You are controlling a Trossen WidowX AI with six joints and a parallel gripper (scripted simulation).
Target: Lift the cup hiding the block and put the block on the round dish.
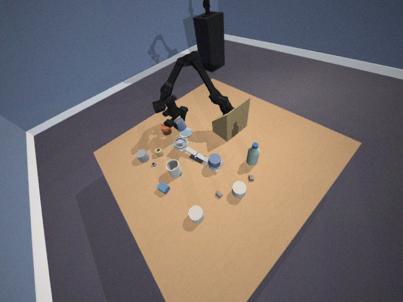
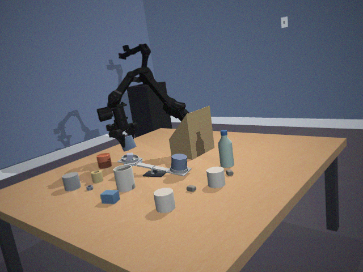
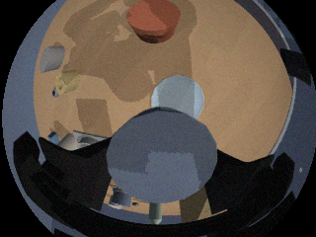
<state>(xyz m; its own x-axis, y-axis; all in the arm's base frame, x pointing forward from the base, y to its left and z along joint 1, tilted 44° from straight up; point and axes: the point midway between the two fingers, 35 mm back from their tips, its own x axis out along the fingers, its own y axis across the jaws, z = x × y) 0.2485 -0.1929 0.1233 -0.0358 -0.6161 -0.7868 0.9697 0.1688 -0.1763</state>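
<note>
My gripper tip is now 90 mm short of the grey block, 100 mm to the right of it and 20 mm above it. Also, from my gripper tip: yellow ring 220 mm ahead, 90 mm below; then round pale-blue dish 30 mm behind, 20 mm to the right, 110 mm below; then orange cylinder 50 mm ahead, 130 mm to the right, 70 mm below.
</note>
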